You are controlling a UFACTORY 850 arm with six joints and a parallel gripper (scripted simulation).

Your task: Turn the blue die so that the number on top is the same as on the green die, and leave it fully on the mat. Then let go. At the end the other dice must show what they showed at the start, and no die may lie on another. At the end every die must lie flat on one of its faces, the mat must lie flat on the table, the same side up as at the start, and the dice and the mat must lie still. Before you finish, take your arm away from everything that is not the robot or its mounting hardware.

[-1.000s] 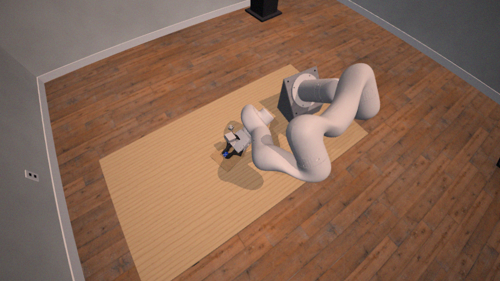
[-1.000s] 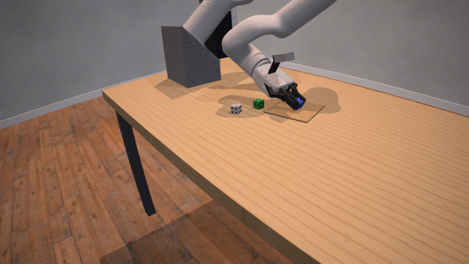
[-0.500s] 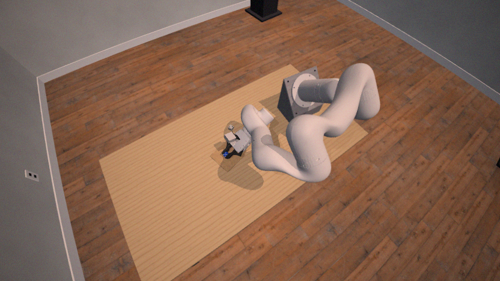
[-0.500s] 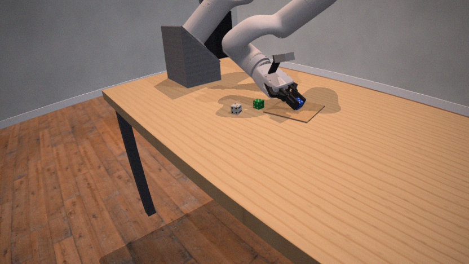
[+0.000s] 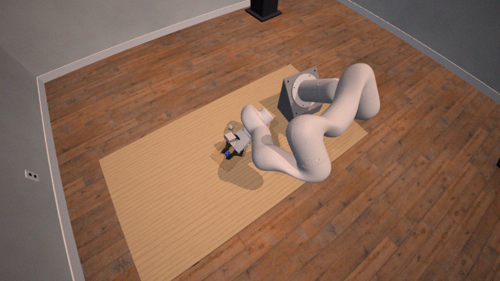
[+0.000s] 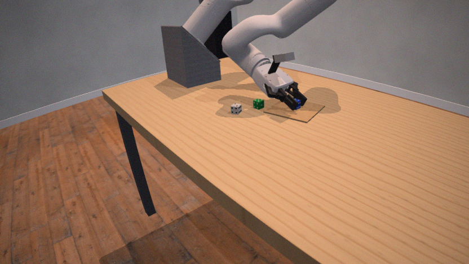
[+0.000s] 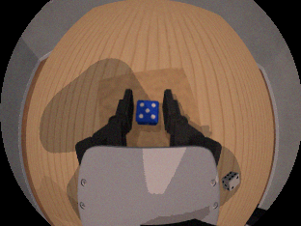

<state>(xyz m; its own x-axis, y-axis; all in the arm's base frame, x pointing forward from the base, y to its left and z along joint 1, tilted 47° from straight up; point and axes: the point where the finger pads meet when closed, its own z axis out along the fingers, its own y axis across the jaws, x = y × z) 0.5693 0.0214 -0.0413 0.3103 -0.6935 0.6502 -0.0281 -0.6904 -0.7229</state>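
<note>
My hand is 1 cm above the blue die. Round my hand: white die: 12 cm behind, 13 cm to the right, 2 cm below; then mat: 3 cm below; then green die: 9 cm behind, 6 cm to the right, 2 cm below.
</note>
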